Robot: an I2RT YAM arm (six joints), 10 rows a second.
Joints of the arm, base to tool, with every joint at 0 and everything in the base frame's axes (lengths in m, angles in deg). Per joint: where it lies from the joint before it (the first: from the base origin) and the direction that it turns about. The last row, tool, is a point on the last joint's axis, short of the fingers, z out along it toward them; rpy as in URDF.
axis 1: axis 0 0 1 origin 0 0 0.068
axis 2: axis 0 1 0 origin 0.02 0.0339 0.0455
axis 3: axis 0 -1 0 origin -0.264 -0.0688 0
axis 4: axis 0 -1 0 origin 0.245 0.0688 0.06
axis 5: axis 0 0 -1 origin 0.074 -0.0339 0.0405
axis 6: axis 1 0 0 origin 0.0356 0 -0.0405
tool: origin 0 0 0 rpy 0 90 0
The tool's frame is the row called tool.
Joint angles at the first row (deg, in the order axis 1, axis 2, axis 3, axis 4, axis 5, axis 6):
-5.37 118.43 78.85 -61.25 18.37 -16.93
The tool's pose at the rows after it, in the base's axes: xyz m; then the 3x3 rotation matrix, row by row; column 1 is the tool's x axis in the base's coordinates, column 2 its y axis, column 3 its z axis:
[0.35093, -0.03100, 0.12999], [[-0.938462, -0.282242, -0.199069], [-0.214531, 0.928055, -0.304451], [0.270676, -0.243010, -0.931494]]
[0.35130, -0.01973, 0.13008], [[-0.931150, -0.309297, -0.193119], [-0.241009, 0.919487, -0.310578], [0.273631, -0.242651, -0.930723]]
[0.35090, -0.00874, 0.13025], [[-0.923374, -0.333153, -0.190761], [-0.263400, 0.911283, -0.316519], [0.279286, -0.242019, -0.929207]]
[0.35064, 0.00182, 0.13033], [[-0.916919, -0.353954, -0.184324], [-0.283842, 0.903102, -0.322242], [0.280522, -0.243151, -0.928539]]
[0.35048, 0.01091, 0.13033], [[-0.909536, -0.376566, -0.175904], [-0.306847, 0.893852, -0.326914], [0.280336, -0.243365, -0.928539]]
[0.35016, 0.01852, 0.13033], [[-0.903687, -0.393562, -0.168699], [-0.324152, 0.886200, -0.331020], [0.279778, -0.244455, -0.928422]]
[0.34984, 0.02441, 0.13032], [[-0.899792, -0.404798, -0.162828], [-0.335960, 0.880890, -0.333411], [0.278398, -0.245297, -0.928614]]
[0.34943, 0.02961, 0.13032], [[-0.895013, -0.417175, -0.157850], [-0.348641, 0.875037, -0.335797], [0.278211, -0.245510, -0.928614]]
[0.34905, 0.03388, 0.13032], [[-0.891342, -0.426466, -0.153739], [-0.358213, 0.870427, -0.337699], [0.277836, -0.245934, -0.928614]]
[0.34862, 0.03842, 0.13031], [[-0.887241, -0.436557, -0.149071], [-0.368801, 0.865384, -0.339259], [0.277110, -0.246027, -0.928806]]
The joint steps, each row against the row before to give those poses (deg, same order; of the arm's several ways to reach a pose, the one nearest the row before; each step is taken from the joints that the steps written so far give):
2.15 0.00 0.00 -0.20 0.00 0.59
1.83 0.00 0.00 -0.24 0.00 0.22
1.79 0.00 0.00 -0.46 0.00 0.42
1.73 0.00 0.00 -0.20 0.00 0.45
1.49 0.00 0.00 0.00 0.00 0.05
1.24 0.00 0.00 0.00 0.02 0.15
0.96 0.00 0.00 0.02 -0.02 0.22
0.86 0.00 0.00 0.01 0.00 0.04
0.70 0.00 0.00 -0.01 0.00 0.09
0.74 0.00 0.00 0.03 -0.02 0.07

